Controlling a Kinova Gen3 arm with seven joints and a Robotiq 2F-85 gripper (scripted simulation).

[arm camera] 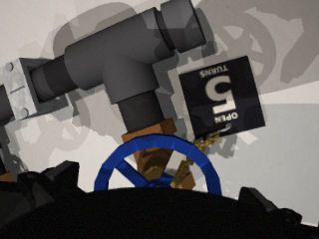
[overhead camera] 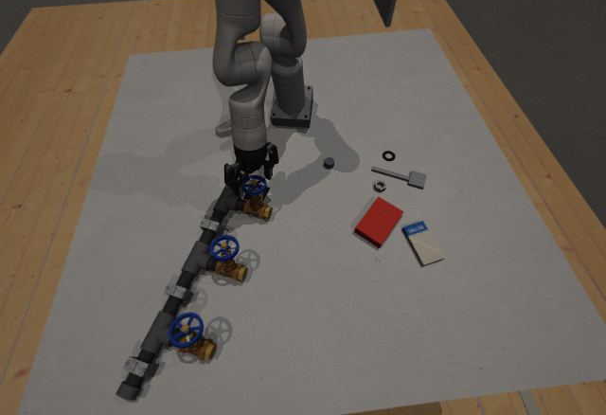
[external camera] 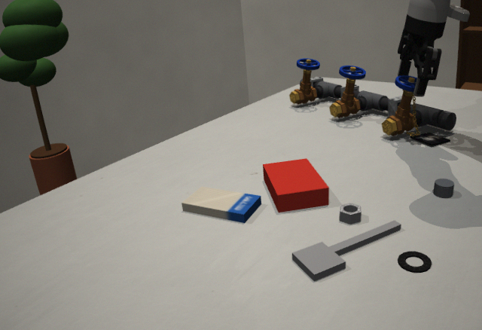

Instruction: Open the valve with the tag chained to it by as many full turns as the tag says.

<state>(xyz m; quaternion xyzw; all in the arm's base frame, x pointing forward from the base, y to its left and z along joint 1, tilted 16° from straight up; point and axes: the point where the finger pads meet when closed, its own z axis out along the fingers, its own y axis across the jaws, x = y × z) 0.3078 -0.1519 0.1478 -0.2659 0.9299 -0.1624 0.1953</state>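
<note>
Now: hand 4 cm past the black tag and 12 cm above it. Also, from my hand: red block 13 cm ahead, 31 cm to the left, 11 cm below; small grey cylinder 10 cm behind, 23 cm to the left, 11 cm below; grey paddle-shaped tool 44 cm to the left, 12 cm below.
</note>
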